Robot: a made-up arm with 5 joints. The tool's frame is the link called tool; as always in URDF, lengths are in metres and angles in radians. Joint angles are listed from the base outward.
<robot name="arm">
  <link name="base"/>
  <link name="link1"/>
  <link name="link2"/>
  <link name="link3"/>
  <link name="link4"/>
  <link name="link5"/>
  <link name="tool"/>
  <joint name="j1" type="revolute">
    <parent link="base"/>
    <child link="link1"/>
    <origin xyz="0.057 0 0.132"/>
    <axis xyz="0 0 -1"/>
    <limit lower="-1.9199" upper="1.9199"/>
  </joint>
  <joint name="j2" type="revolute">
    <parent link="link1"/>
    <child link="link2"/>
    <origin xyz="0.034 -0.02 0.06"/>
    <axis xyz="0 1 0"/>
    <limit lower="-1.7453" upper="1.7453"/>
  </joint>
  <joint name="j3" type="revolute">
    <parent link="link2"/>
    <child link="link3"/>
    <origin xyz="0.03 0 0.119"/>
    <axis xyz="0 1 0"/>
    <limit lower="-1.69" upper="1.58"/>
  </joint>
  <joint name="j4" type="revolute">
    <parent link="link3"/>
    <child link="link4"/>
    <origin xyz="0.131 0 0.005"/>
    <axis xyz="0 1 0"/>
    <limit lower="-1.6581" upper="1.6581"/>
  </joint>
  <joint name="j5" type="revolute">
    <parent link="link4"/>
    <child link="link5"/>
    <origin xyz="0.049 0.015 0"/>
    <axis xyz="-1 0 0"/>
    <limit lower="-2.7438" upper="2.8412"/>
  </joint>
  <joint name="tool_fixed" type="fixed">
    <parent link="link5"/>
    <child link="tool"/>
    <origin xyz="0 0 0" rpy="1.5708 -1.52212 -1.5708"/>
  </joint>
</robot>
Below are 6 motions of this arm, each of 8 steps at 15 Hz.
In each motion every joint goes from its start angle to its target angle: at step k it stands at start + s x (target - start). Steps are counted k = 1, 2, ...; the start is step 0. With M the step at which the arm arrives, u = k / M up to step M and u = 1 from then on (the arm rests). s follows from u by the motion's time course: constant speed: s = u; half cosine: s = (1 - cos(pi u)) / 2; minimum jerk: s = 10 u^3 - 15 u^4 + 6 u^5.
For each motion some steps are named. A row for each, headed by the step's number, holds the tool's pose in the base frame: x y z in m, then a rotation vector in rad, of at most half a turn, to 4 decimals.
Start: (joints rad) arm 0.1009 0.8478 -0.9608 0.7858 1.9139
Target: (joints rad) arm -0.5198 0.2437 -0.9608 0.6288 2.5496
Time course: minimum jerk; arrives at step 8
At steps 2, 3, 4, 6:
2: 0.3647 -0.0163 0.2553 -0.9384 -0.6242 1.7219
3: 0.3573 0.0160 0.2845 -1.0987 -0.7287 1.8551
4: 0.3380 0.0546 0.3214 -1.3255 -0.8760 1.9890
6: 0.2822 0.1048 0.3806 -1.7679 -1.1608 2.0784

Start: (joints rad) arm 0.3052 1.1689 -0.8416 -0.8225 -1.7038
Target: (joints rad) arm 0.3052 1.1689 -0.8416 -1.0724 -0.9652
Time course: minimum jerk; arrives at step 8
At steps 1, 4, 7, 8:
1: 0.3645 -0.1021 0.1970 1.5271 -1.7492 -1.1769
4: 0.3615 -0.1012 0.2020 1.2090 -2.0216 -0.9061
7: 0.3579 -0.1000 0.2066 0.8492 -2.2542 -0.6550
8: 0.3578 -0.1000 0.2068 0.8365 -2.2612 -0.6471

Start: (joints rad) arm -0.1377 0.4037 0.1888 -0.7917 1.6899
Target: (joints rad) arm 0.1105 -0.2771 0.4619 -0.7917 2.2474
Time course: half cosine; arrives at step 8
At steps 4, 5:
4: 0.2967 -0.0017 0.2831 -1.7939 -1.2742 1.1966
5: 0.2824 -0.0126 0.3001 -1.9645 -1.1790 1.1657

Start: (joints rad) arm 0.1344 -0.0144 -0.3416 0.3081 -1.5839
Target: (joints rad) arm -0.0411 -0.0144 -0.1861 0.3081 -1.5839
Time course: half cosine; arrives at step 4
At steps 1, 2, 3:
1: 0.2885 -0.0303 0.3602 1.2221 -1.2808 -1.3202
2: 0.2924 -0.0160 0.3507 1.2110 -1.1928 -1.3037
3: 0.2948 -0.0013 0.3412 1.1962 -1.1072 -1.2835

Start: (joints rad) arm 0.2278 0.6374 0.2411 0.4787 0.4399
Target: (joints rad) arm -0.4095 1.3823 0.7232 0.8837 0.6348
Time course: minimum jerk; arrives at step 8
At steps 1, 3, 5, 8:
1: 0.2751 -0.0533 0.1211 -0.0565 -0.1789 0.1763
3: 0.2380 -0.0145 0.0801 0.0583 0.2298 0.3906
5: 0.1499 0.0170 0.0527 0.1474 0.9808 0.7045
8: 0.1008 0.0136 0.0621 0.1296 1.4639 0.8178

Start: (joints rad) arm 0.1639 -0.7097 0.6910 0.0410 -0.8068
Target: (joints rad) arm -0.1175 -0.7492 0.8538 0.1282 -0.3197
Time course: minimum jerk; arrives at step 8
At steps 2, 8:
2: 0.2136 -0.0263 0.3052 0.5178 -1.4867 -0.7450
8: 0.2099 0.0130 0.2796 0.3226 -1.3017 -0.2122

